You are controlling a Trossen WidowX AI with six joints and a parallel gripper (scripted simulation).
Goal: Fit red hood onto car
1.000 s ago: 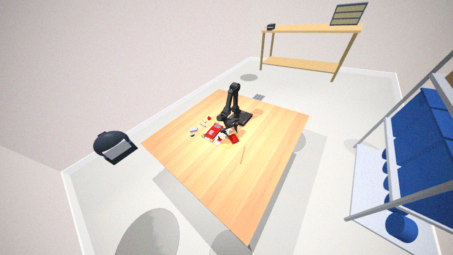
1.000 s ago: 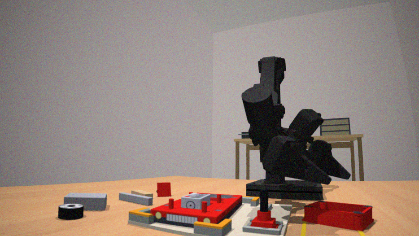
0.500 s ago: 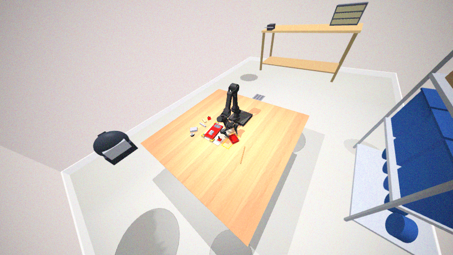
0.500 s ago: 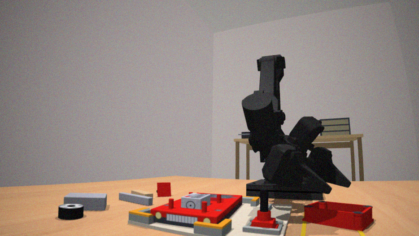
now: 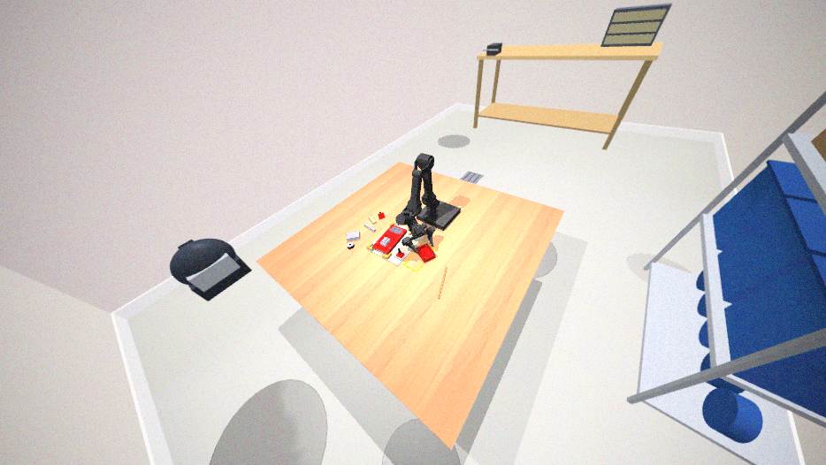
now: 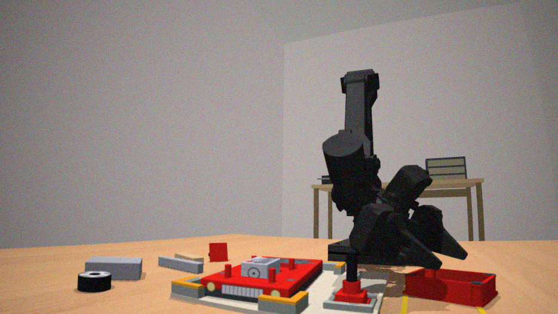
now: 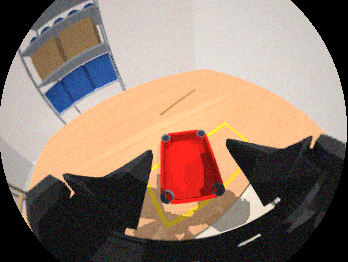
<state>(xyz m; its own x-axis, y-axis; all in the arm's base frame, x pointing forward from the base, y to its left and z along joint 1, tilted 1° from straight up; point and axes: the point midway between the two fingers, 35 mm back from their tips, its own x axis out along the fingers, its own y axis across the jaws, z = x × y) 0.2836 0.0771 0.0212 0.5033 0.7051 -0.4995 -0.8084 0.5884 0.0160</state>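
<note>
Right now my gripper tip is 30 mm above the red hood and 10 mm past it. From my gripper tip the other things lie so: grey engine block: 240 mm to the right, 20 mm below, 20 mm ahead; then black wheel: 430 mm to the right, 110 mm ahead, 30 mm below.
</note>
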